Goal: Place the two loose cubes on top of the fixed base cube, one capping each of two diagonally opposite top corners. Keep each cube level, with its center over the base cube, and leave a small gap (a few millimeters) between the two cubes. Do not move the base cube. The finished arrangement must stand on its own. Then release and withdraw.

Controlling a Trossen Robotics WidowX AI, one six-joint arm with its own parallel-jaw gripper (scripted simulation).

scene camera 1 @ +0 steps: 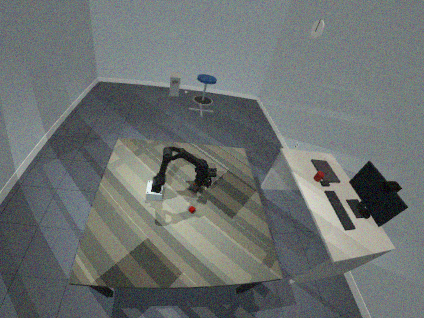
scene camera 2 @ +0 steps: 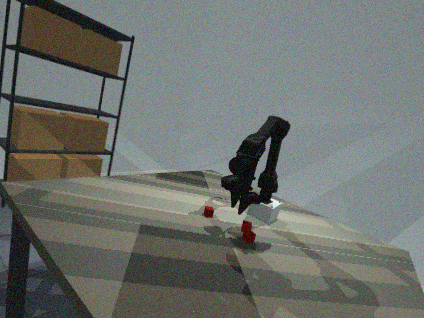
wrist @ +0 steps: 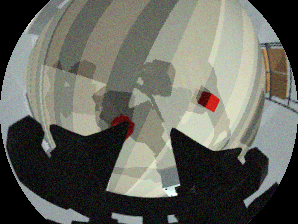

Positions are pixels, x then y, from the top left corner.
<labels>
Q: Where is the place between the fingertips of the gripper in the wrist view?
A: At 150,128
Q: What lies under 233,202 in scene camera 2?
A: The gripper.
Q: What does the gripper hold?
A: Nothing.
</labels>
